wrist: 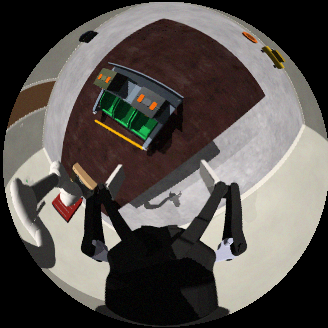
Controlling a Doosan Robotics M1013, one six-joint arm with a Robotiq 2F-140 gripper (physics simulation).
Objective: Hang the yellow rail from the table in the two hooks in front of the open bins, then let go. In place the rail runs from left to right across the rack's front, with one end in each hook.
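Where they show: gripper, between the fingertips: (160, 168); arm's base, origin of its link: (80, 185).
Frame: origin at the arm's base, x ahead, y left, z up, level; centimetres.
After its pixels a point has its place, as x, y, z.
Observation:
The thin yellow rail (119, 134) {67.4, 1.9, -6.4} runs along the front of the rack (167, 91) {101.3, 1.3, 2.9}, below the row of open green bins (124, 116) {76.5, 7.4, -6.4}. Its right end is close to or touching the tip of the rack's right side arm. Its left end shows a little in front of the left side arm's tip. The hooks are too small to make out, and I cannot tell whether the rail rests in them or lies on the table. My gripper (160, 168) {92.4, -14.3, 29.7} is wide open with nothing between its fingers, high above and apart from the rail.
Two boxes (105, 79) {88.3, 20.3, 12.5} (146, 102) {94.5, -0.3, 15.1} with orange marks sit on the rack above the bins. The rack stands on a dark brown mat (210, 80) {123.1, -2.0, -7.3}. A tan block (84, 176) {13.4, 1.6, -3.0}, a white curved machine part (25, 207) and a red item (67, 208) are at the lower left. A yellow object (273, 57) lies upper right.

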